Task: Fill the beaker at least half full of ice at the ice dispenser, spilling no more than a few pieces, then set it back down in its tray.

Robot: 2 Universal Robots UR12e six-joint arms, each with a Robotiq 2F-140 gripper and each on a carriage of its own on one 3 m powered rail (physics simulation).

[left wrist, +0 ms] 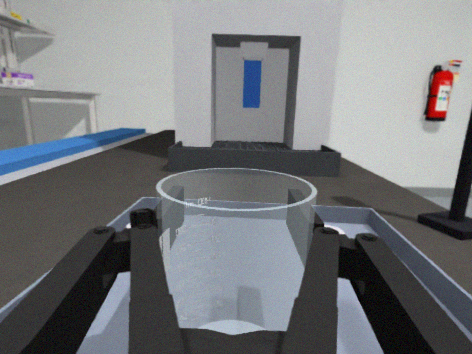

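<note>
The clear glass beaker (237,265) stands upright with its open rim facing up, in the lower middle of the left wrist view; no ice shows in it. My left gripper (235,204) is shut on the beaker, one finger on each side of its wall. The pale blue-grey tray (417,255) lies under and around the beaker; whether the beaker's base touches it, I cannot tell. The ice dispenser (192,95) stands straight ahead beyond the tray, with a blue strip (252,84) in its recess. My right gripper does not show.
A dark drip tray (255,161) with raised edges juts out at the dispenser's foot. A black stand (450,222) is at the right. A long blue strip (70,145) runs along the left. A fire extinguisher (441,95) hangs on the right wall. Shelving (60,94) is at the far left.
</note>
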